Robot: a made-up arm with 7 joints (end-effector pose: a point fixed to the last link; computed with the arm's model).
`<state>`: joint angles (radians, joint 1 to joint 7).
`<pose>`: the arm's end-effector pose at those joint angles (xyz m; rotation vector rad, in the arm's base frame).
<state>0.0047 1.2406 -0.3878 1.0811 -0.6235 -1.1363 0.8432</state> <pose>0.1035 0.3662 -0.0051 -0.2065 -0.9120 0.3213</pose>
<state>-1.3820 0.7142 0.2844 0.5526 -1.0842 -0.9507 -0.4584</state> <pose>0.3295 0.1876 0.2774 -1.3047 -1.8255 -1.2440</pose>
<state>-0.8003 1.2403 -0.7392 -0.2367 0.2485 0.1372 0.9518</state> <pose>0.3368 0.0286 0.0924 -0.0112 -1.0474 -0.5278</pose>
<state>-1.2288 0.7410 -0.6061 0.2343 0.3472 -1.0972 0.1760</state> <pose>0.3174 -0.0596 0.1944 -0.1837 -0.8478 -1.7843</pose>
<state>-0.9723 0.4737 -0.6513 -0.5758 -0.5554 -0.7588 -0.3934</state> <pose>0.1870 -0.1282 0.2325 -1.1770 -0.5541 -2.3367</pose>
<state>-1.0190 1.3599 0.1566 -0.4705 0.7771 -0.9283 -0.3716</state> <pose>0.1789 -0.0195 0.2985 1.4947 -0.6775 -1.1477</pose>
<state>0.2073 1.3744 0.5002 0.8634 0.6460 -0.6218 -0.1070</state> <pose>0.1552 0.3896 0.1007 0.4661 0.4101 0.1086</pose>
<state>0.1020 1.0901 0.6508 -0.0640 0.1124 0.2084 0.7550</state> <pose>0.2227 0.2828 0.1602 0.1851 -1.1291 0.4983</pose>
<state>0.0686 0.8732 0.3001 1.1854 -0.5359 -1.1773 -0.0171</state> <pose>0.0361 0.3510 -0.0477 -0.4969 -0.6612 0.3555</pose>
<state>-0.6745 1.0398 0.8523 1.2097 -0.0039 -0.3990 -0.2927</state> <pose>0.1880 0.3995 0.0337 -0.8334 -0.7653 0.4906</pose>
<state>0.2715 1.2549 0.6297 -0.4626 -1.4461 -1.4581 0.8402</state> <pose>0.1941 0.1746 0.1797 -1.8978 -1.9985 -0.4516</pose>
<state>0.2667 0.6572 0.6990 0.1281 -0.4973 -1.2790 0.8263</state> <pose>0.1150 0.2826 0.0663 -0.6781 -1.9779 0.0671</pose>
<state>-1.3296 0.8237 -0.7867 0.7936 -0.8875 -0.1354 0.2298</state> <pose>0.4357 0.1107 0.0952 -1.0558 -0.4731 -0.0820</pose>
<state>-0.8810 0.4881 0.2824 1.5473 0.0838 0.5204 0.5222</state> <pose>0.2067 0.2062 -0.1759 -0.4610 0.3024 1.3872</pose>
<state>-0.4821 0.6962 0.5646 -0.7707 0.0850 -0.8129 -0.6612</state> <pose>0.1437 0.0565 0.2848 0.4424 -0.9487 -1.3423</pose>
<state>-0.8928 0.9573 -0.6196 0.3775 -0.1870 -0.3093 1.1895</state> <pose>0.3783 0.1034 0.0652 -0.5703 -1.2705 -0.0018</pose>
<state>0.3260 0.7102 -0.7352 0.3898 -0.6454 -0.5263 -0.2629</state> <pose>0.0226 0.0981 -0.2167 -1.3692 0.7654 0.0920</pose>
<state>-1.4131 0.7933 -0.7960 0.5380 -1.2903 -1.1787 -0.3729</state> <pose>0.3855 0.0344 0.1977 -1.2959 -0.9750 -1.4653</pose>
